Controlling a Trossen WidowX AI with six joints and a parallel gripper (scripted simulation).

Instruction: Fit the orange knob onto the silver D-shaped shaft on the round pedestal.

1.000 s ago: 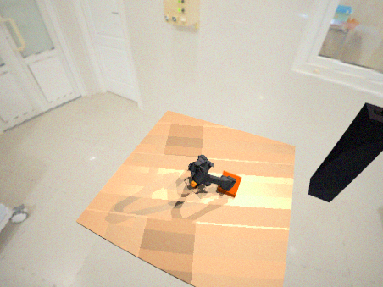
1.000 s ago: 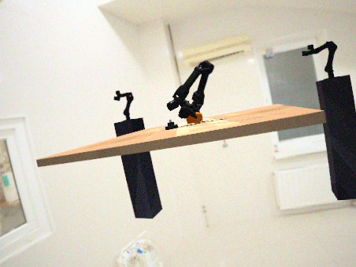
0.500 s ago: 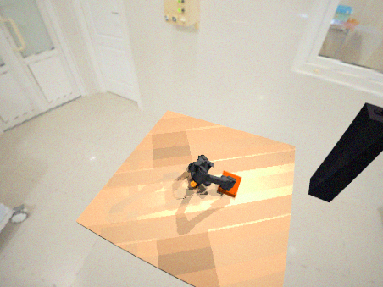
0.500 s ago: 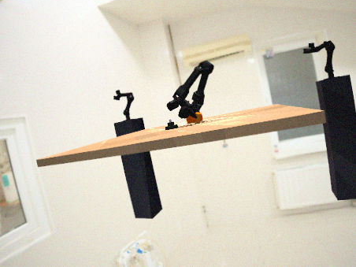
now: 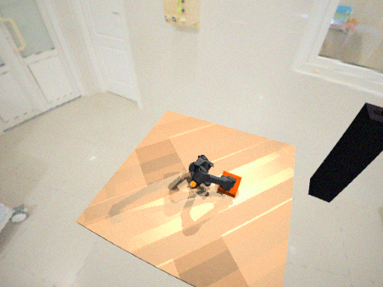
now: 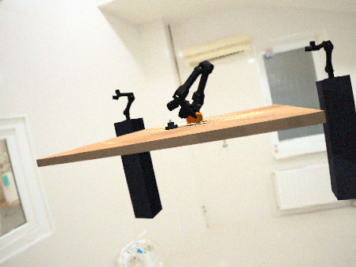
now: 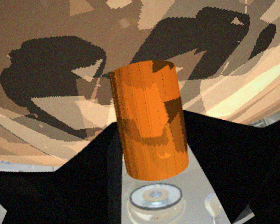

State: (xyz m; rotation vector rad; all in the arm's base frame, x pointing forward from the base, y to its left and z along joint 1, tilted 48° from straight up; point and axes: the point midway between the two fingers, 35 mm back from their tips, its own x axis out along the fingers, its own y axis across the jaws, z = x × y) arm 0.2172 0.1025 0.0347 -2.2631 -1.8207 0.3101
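The orange knob is 10 mm above my gripper tip. Round my gripper tip: dark round pedestal (80 mm ahead, 170 mm to the right).
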